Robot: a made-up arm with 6 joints.
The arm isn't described. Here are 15 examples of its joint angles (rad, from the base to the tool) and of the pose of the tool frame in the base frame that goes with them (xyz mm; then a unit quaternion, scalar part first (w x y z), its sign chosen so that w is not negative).
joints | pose
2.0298 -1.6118 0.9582 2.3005 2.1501 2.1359 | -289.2 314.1 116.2 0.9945 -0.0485 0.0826 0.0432
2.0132 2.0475 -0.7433 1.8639 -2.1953 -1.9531 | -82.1 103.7 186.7 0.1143 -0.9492 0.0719 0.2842
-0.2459 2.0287 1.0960 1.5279 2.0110 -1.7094 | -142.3 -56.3 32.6 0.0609 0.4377 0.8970 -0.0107
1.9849 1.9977 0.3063 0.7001 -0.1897 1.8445 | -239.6 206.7 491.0 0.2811 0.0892 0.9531 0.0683
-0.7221 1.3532 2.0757 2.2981 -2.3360 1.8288 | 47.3 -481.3 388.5 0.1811 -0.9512 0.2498 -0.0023
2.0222 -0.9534 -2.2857 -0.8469 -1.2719 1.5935 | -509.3 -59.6 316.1 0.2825 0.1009 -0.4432 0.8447
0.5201 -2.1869 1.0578 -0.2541 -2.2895 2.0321 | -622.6 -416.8 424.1 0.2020 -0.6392 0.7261 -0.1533
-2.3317 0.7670 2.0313 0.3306 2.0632 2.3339 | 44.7 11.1 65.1 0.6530 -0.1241 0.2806 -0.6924
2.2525 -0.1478 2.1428 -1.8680 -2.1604 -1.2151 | -193.0 494.9 242.0 0.8458 -0.5269 -0.0464 0.0694
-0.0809 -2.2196 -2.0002 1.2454 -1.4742 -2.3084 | -192.6 -678.9 289.7 0.2417 -0.5053 0.7409 0.3707
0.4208 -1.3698 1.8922 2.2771 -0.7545 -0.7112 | -36.2 -640.2 451.9 0.8295 0.5171 0.0046 -0.2110
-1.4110 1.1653 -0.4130 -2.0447 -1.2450 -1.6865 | 379.1 -345.6 433.2 0.3277 0.8855 -0.1009 -0.3136
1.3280 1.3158 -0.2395 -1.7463 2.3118 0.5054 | -379.5 -166.8 599.1 0.2295 -0.8604 -0.1804 0.4177
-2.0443 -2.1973 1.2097 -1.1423 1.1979 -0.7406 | 228.2 -3.8 261.3 0.4682 0.1174 -0.8749 0.0391
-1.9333 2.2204 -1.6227 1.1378 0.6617 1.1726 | 445.7 -128.8 553.5 0.2278 -0.5910 -0.6486 0.4221
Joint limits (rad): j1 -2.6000..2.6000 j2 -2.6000..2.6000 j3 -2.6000..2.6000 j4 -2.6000..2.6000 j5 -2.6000..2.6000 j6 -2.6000..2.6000
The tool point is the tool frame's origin. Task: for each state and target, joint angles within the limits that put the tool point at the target. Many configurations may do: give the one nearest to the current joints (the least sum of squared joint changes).
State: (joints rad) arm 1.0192 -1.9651 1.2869 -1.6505 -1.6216 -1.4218
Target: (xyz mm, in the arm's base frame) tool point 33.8 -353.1 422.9
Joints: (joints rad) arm 0.3817 -2.2655 1.1858 -2.5458 -1.6369 -1.1418
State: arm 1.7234 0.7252 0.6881 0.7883 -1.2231 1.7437
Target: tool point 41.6 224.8 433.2
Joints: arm 2.4781 1.4513 0.7598 0.8484 -1.3923 2.2057
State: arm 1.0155 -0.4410 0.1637 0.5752 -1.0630 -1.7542
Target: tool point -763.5 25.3 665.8
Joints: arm 1.7619 -1.2433 0.4467 0.3733 -1.6439 -1.5164
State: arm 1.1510 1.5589 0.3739 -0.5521 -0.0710 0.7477
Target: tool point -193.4 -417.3 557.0
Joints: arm 0.6803 0.7031 0.7876 -0.6475 -0.1434 0.0498
